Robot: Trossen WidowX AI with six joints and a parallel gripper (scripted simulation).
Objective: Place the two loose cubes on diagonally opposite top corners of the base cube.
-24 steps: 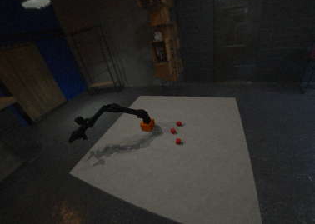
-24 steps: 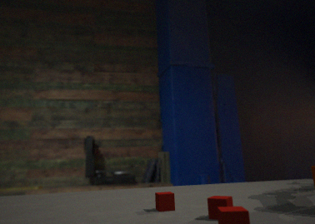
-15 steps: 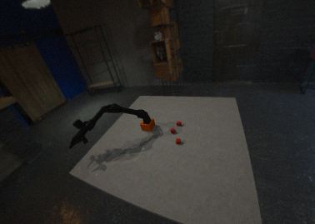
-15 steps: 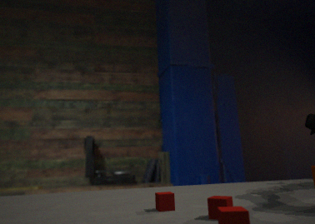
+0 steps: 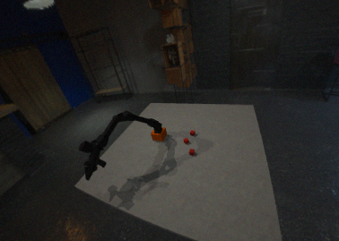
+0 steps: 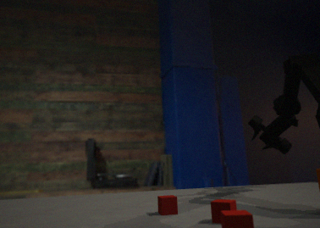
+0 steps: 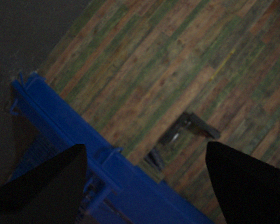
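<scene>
The red cube is 460 mm ahead of my gripper tip, 580 mm to the left of it and 160 mm below it.
</scene>
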